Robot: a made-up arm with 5 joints. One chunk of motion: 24 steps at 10 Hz.
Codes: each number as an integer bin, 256 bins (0 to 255) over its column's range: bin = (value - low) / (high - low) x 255, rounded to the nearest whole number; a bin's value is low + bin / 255 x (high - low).
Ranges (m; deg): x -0.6..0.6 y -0.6..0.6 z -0.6..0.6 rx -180..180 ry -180..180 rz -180..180
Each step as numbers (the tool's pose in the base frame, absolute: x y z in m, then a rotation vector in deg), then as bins.
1 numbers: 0.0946 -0.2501 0.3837 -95.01 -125.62 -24.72
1 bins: 148 74 209 60 39 110
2 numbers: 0.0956 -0.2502 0.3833 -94.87 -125.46 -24.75
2 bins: 148 74 209 60 39 110
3 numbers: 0.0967 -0.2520 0.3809 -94.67 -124.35 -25.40
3 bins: 148 74 208 60 39 110
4 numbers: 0.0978 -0.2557 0.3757 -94.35 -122.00 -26.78
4 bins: 148 73 207 61 41 109
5 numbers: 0.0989 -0.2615 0.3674 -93.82 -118.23 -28.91
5 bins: 149 72 206 61 44 107
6 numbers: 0.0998 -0.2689 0.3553 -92.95 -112.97 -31.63
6 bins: 149 70 203 62 47 105
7 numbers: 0.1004 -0.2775 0.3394 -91.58 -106.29 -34.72
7 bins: 149 69 200 63 52 103
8 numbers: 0.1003 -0.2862 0.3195 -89.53 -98.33 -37.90
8 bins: 149 67 195 64 58 101
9 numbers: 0.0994 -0.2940 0.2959 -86.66 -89.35 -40.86
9 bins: 149 65 190 66 64 99
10 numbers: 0.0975 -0.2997 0.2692 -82.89 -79.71 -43.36
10 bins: 148 64 185 69 71 97
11 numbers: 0.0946 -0.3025 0.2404 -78.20 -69.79 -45.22
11 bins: 148 63 179 72 78 95
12 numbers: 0.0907 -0.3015 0.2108 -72.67 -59.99 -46.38
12 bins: 147 63 172 76 85 95
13 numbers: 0.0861 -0.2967 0.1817 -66.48 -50.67 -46.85
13 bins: 146 64 166 80 92 94
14 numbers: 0.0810 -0.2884 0.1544 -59.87 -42.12 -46.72
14 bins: 145 66 160 85 98 94
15 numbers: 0.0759 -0.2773 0.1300 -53.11 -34.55 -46.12
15 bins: 144 69 155 90 103 95
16 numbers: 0.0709 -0.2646 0.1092 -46.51 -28.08 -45.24
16 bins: 143 71 151 95 108 95
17 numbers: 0.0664 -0.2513 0.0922 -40.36 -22.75 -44.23
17 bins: 142 74 147 99 111 96
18 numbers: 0.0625 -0.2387 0.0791 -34.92 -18.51 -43.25
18 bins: 141 77 144 103 114 97
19 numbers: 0.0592 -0.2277 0.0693 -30.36 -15.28 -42.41
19 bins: 140 79 142 106 117 97
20 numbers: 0.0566 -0.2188 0.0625 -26.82 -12.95 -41.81
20 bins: 140 81 141 109 118 98
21 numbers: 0.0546 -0.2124 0.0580 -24.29 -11.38 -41.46
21 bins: 139 82 140 110 119 98
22 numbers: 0.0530 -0.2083 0.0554 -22.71 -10.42 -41.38
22 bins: 139 83 139 111 120 98
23 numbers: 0.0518 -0.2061 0.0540 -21.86 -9.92 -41.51
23 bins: 139 84 139 112 120 98
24 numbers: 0.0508 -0.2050 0.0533 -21.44 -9.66 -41.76
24 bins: 138 84 139 112 121 98
